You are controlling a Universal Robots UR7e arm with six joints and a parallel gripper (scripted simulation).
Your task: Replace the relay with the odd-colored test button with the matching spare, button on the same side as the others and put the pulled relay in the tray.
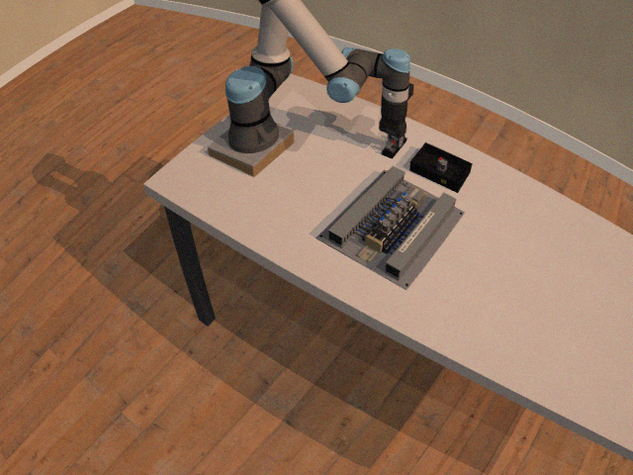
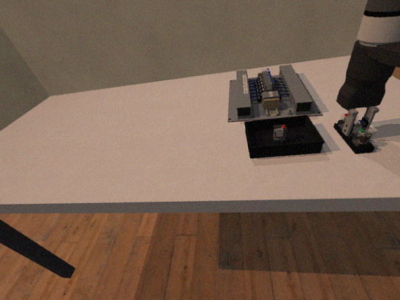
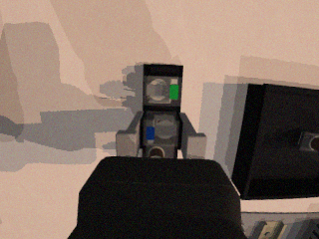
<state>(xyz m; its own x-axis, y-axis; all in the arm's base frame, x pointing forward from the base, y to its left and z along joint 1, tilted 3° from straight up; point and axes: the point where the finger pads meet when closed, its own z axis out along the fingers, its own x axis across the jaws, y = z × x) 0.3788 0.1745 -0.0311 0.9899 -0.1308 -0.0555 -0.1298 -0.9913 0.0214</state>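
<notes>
My gripper is now 30 mm above the black spare holder. The rest, counted from my hand: black tray (160 mm ahead, 40 mm to the right, 20 mm below); green-button relay (30 mm to the left, 10 mm below).
</notes>
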